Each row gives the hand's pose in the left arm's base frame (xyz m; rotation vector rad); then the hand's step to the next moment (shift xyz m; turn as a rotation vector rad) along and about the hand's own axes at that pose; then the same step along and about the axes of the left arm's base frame.
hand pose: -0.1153 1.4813 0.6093 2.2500 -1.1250 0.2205
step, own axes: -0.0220 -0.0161 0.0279 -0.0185 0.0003 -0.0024
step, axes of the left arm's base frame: -0.0046 0.0057 -0.0383 -0.0115 0.0137 -0.0053
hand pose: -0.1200 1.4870 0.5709 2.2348 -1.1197 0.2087
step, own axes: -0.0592 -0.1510 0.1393 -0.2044 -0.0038 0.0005
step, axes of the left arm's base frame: 0.0606 0.0242 -0.2036 -0.1254 0.1382 -0.0835
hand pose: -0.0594 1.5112 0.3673 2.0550 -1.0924 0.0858
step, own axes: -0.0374 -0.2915 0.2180 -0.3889 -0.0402 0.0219
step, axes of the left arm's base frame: 0.1257 -0.0287 -0.3425 -0.2207 0.2593 -0.1934
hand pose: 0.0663 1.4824 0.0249 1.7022 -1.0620 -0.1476
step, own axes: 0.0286 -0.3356 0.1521 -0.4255 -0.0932 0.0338
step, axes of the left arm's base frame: 0.1225 -0.1183 -0.3280 -0.2190 0.2781 -0.2561
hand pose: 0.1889 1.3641 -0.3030 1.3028 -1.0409 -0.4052
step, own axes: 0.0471 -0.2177 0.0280 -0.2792 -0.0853 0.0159
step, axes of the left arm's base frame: 0.0656 -0.1124 -0.1829 -0.1316 0.1795 -0.1896
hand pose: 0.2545 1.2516 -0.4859 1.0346 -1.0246 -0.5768
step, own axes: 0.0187 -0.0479 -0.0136 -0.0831 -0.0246 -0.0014
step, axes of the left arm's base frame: 0.0234 -0.0298 -0.0373 -0.0337 0.0563 -0.0566
